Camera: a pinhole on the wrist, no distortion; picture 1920 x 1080 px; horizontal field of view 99.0 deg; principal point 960.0 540.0 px. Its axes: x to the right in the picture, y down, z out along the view. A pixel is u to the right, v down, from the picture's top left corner.
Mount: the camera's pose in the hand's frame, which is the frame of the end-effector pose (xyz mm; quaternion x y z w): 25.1 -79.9 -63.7 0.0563 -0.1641 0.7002 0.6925
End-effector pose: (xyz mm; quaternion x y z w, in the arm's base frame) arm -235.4 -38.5 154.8 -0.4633 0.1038 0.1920 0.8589
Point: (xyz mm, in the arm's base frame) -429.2 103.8 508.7
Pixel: 1146.3 1006.2
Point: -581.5 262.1 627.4
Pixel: 1246.8 1011.6
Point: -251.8 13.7 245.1
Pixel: 1491.7 746.7
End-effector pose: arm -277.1 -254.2 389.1 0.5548 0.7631 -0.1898 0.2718
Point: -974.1 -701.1 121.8
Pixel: 180.1 479.2
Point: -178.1 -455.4 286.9
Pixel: 1597.4 837.0
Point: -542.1 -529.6 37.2
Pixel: 769.9 334.4
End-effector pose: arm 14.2 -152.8 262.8 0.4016 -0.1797 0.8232 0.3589
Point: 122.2 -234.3 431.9
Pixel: 1428.0 306.1
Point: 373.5 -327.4 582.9
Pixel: 1118.1 412.8
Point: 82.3 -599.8 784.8
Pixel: 1781.1 131.9
